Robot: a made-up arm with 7 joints. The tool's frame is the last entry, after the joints.
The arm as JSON. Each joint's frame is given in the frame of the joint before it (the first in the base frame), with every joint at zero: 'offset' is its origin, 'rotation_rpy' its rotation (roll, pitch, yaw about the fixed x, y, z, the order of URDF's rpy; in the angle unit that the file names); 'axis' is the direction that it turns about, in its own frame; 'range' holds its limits. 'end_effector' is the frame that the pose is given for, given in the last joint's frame.
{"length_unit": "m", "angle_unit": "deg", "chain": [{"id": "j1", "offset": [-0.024, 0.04, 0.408], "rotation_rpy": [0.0, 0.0, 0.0], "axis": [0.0, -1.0, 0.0], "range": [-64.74, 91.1]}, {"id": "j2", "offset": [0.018, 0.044, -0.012], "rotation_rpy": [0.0, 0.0, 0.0], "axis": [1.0, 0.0, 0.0], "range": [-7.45, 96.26]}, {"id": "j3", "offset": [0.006, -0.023, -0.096], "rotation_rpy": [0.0, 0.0, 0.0], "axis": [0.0, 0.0, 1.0], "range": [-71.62, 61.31]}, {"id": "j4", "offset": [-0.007, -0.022, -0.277], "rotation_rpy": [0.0, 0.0, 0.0], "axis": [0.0, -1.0, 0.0], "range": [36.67, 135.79]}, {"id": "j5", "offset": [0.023, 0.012, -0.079], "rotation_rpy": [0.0, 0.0, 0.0], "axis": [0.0, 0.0, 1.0], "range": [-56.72, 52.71]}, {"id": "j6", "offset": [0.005, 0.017, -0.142], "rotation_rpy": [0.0, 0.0, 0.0], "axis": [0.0, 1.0, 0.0], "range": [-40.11, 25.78]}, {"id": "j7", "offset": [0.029, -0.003, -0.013], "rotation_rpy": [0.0, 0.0, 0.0], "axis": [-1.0, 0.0, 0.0], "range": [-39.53, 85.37]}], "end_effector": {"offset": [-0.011, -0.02, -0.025], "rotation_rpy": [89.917, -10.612, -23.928]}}
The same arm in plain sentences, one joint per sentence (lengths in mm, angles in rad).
The arm has seven revolute joints in a row. What follows holds with every joint at zero, and every direction is one of the base frame's.
Joint 1 is mounted 24 mm along -x and 40 mm along +y and 408 mm along +z from the base frame's origin and rotates about -y, from -1.1299 to 1.59 rad.
Joint 2 is mounted 18 mm along +x and 44 mm along +y and 12 mm along -z from joint 1 and rotates about +x, from -0.13 to 1.6801 rad.
Joint 3 is mounted 6 mm along +x and 23 mm along -y and 96 mm along -z from joint 2 and rotates about +z, from -1.25 to 1.0701 rad.
Joint 4 is mounted 7 mm along -x and 22 mm along -y and 277 mm along -z from joint 3 and rotates about -y, from 0.64 to 2.37 rad.
Joint 5 is mounted 23 mm along +x and 12 mm along +y and 79 mm along -z from joint 4 and rotates about +z, from -0.99 to 0.92 rad.
Joint 6 is mounted 5 mm along +x and 17 mm along +y and 142 mm along -z from joint 5 and rotates about +y, from -0.7001 to 0.4499 rad.
Joint 7 is mounted 29 mm along +x and 3 mm along -y and 13 mm along -z from joint 6 and rotates about -x, from -0.6899 to 1.49 rad.
The tool frame, which is the frame that the pose is given for, is mounted 11 mm along -x and 20 mm along -y and 25 mm along -z from joint 7; its axes are the base frame's turned by roll 1.5693, pitch -0.1852 and yaw -0.4176 rad (as in URDF: about the fixed x, then y, then z).

